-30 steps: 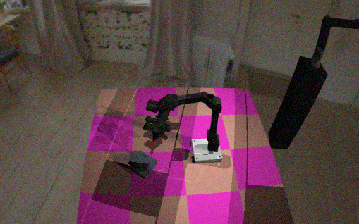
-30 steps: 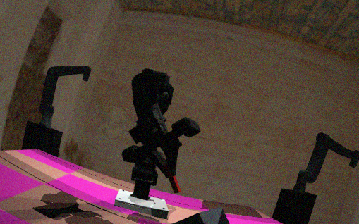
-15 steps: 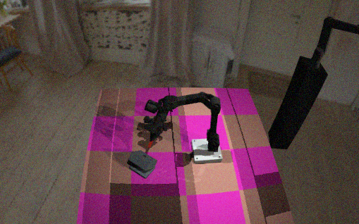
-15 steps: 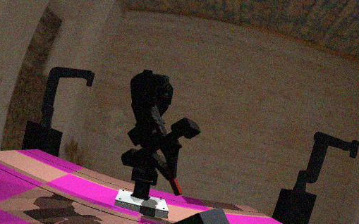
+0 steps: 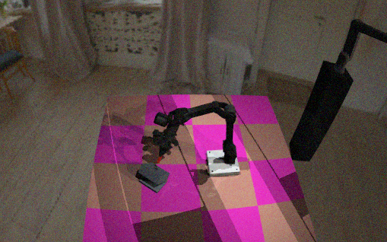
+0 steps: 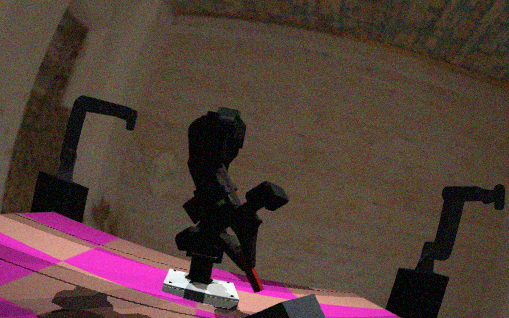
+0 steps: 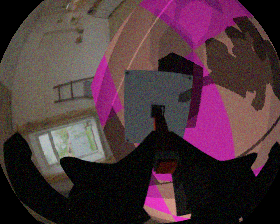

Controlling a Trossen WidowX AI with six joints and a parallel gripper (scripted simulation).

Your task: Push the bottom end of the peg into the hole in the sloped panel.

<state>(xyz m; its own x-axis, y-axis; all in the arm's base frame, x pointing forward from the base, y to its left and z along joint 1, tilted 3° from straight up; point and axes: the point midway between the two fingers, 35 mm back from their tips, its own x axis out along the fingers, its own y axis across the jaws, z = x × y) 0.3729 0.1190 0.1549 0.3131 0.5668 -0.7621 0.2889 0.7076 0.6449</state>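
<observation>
The sloped grey panel is 80 mm below my gripper tip, 60 mm to the left of it and 30 mm ahead of it. Also, from my gripper tip: red peg (10 mm to the right, 10 mm behind, 10 mm above).
</observation>
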